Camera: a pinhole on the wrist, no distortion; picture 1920 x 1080 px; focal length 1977.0 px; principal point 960.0 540.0 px. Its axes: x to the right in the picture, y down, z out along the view. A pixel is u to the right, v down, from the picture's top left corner.
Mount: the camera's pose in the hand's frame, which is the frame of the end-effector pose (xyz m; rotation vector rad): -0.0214 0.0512 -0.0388 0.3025 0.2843 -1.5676
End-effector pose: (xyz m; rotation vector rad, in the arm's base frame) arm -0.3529 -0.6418 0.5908 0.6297 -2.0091 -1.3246
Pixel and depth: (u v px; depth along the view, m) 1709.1 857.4 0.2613
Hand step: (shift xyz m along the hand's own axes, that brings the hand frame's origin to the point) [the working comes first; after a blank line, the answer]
In the camera's frame: 0.0990 0.0420 0.2613

0.0154 -0.1370 0.1688
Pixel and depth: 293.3 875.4 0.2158
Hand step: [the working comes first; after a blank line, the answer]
In the camera's frame: -0.0728 0.0366 0.2158

0.0131 0.0396 0.1890
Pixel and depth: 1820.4 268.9 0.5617
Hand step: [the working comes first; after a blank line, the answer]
In the camera's frame: 0.2445 -0.0770 0.5617

-0.1100 -0.3797 0.3945
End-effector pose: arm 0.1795 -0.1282 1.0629 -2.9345 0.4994 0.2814
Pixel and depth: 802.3 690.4 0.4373
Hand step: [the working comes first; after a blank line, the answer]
In the camera's frame: -0.0349 0.0333 0.4373

0.0061 -0.0763 0.3814
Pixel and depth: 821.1 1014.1 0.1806
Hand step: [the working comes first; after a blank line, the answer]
In the camera's frame: -0.0127 0.0433 0.1806

0.0195 -0.0036 0.1343
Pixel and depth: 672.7 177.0 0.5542
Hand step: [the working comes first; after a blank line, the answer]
In the camera's frame: -0.0805 -0.1018 0.5542

-0.1300 -0.0739 0.5058
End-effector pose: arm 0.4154 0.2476 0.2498 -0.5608 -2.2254 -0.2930
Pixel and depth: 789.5 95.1 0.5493
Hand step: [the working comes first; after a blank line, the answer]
In the camera's frame: -0.0474 -0.1236 0.5493

-0.1522 -0.1026 0.4889
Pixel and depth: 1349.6 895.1 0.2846
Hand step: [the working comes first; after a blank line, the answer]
In the camera's frame: 0.0561 0.0511 0.2846

0.0248 -0.1057 0.2062
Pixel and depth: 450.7 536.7 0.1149
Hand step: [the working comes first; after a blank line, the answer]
In the camera's frame: -0.0296 -0.0002 0.1149

-0.0228 0.0369 0.0790
